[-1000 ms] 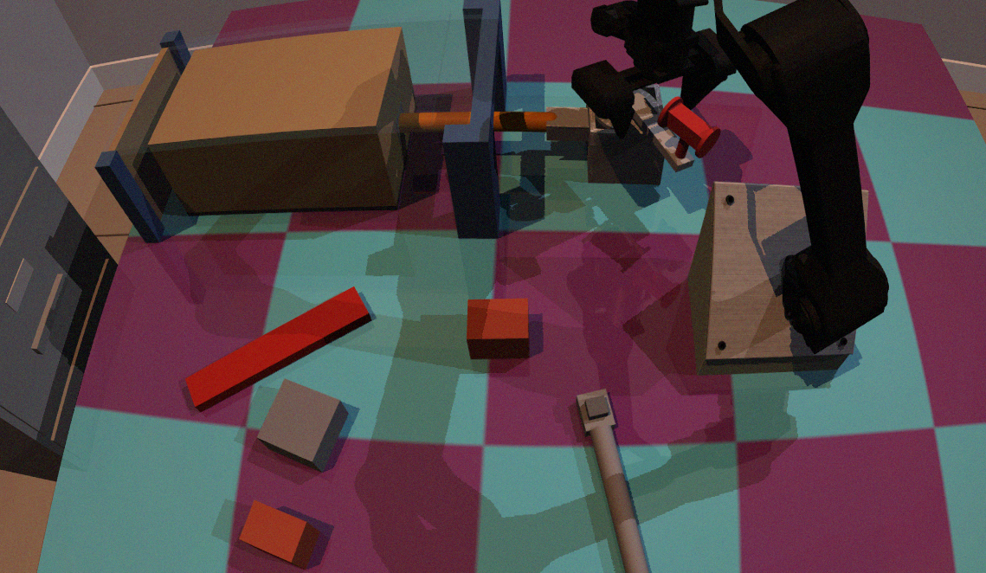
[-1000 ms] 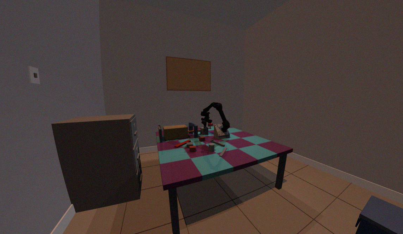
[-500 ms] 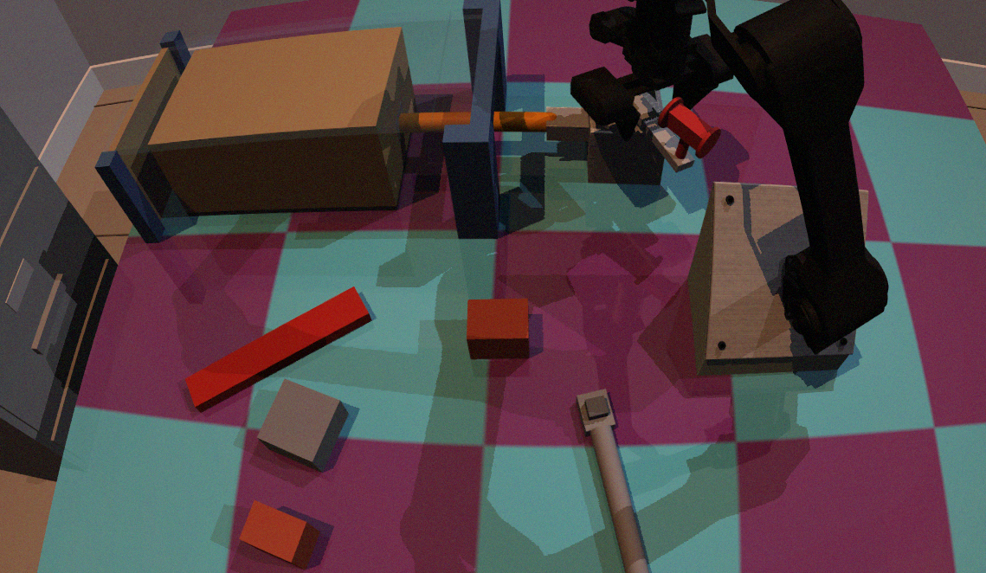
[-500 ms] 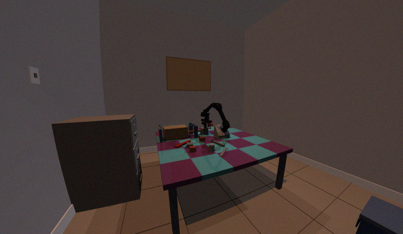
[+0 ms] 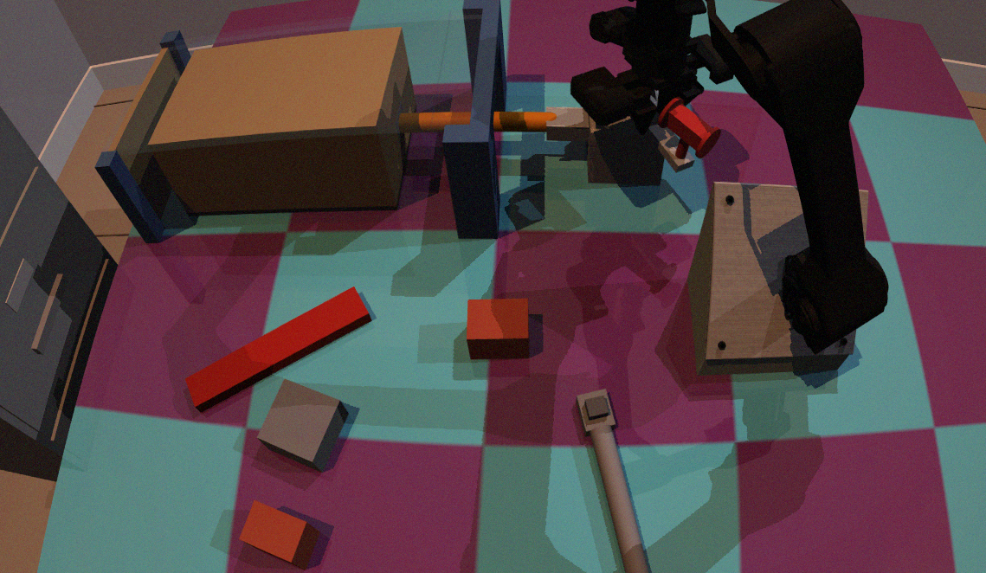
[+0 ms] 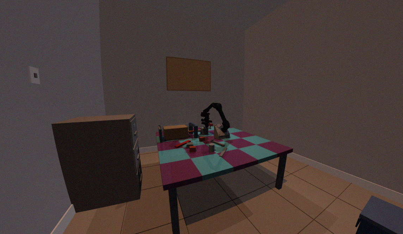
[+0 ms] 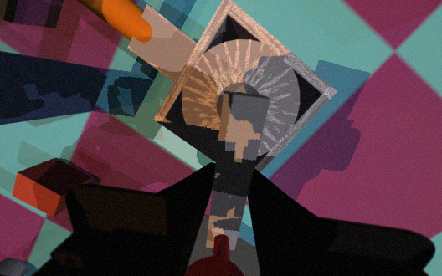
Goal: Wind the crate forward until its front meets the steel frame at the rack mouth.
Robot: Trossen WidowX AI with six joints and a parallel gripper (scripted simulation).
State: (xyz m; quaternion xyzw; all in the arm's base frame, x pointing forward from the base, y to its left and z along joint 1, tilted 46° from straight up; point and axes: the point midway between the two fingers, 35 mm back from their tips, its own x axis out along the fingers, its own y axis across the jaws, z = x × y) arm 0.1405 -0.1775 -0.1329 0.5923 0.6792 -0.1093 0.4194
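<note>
My gripper tip is now 50 mm to the right of the red knob, 40 mm below it and 30 mm past it. Also, from my gripper tip: grey crank handle: 20 mm to the left, 20 mm above, 10 mm behind; blue steel frame: 180 mm ahead, 50 mm to the right, 10 mm above; grey winch: 60 mm below, 50 mm to the right, 10 mm ahead.
</note>
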